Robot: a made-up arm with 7 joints.
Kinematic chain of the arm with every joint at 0, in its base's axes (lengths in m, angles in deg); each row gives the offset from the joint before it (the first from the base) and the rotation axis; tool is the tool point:
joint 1: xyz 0 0.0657 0 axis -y
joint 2: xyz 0 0.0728 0 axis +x
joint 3: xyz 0 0 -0.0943 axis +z
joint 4: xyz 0 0 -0.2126 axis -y
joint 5: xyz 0 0 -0.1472 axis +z
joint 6: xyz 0 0 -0.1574 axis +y
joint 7: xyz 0 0 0 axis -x
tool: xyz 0 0 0
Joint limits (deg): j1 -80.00..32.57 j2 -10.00..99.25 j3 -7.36..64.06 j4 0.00..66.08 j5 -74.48..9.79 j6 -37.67..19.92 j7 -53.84..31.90
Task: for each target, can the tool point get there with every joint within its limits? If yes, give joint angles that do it. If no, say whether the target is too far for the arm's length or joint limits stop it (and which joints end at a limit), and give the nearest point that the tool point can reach.
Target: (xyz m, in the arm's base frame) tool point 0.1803 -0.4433 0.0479
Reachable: no: joint limits stop it (at a limit: joint 1, joint 2, joint 3, joint 4) | nearest point 0.4576 0.0286 -0.2033 | short by 0.602 m
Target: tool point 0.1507 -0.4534 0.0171
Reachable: no: joint limits stop it (at a limit: joint 1, joint 2, joint 3, joint 4) | nearest point 0.4576 0.0286 -0.2033 | short by 0.612 m
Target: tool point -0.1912 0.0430 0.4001
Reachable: no: joint limits stop it (at a limit: joint 1, joint 2, joint 3, joint 4) | nearest point -0.0676 0.5231 0.3321 | short by 0.500 m
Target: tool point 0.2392 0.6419 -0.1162
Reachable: yes | joints 13.40 69.09 6.18 42.79 -18.61 12.80 2.08
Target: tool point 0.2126 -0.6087 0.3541
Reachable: no: too far | nearest point 0.4576 0.0286 -0.2033 | short by 0.881 m
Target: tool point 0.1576 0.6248 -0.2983
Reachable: yes | joints 1.83 58.22 -0.63 29.08 -14.48 6.02 -21.17
